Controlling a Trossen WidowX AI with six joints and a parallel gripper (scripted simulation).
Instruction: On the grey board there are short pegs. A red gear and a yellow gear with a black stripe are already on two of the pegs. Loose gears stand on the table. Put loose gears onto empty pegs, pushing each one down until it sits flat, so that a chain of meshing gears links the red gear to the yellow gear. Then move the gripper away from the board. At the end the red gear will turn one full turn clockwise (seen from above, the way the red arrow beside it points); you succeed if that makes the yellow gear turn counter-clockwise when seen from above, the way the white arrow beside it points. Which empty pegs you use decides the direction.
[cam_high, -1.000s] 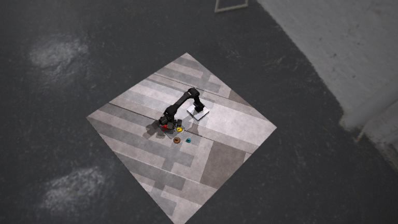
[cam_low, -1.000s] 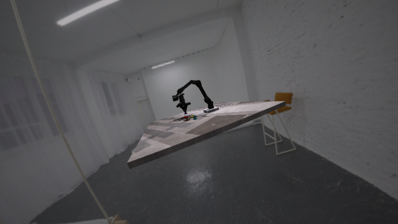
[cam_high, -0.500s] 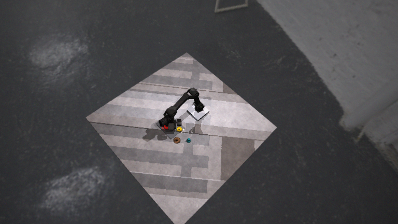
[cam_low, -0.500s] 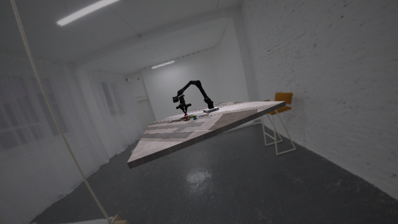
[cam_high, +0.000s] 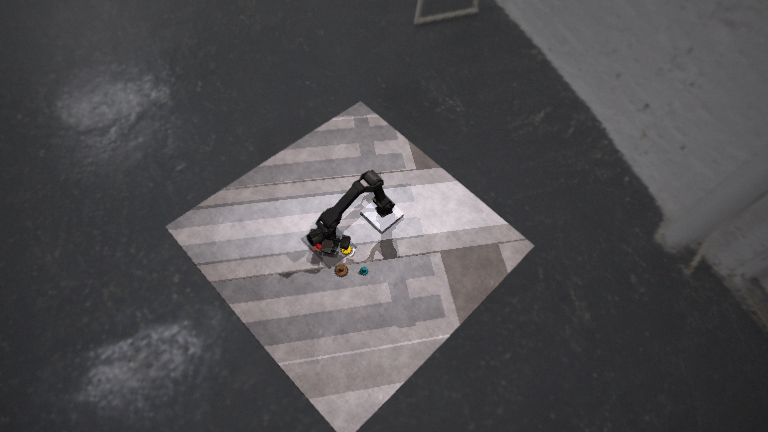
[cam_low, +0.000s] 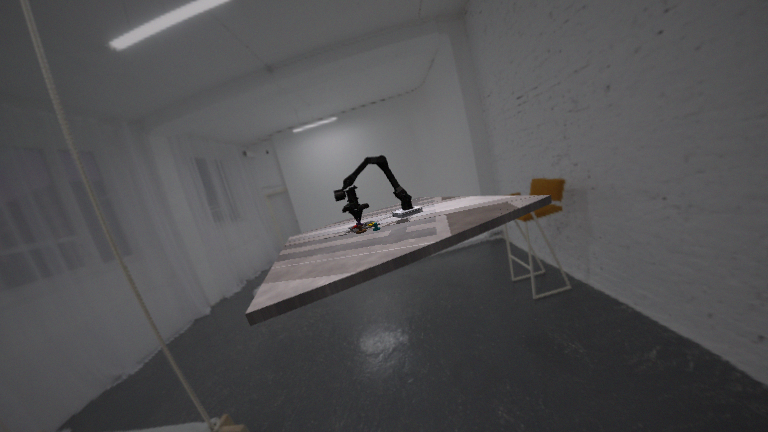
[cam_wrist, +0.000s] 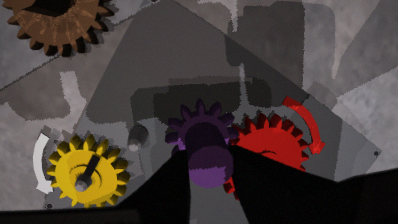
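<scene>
The red gear is 5 cm to the right of my gripper tip, 3 cm below it and 1 cm ahead of it. The rest, counted from my gripper tip: purple gear 1 cm below; red arrow 6 cm to the right, 5 cm ahead, 4 cm below; grey board 5 cm below, 4 cm to the right, 2 cm behind.
</scene>
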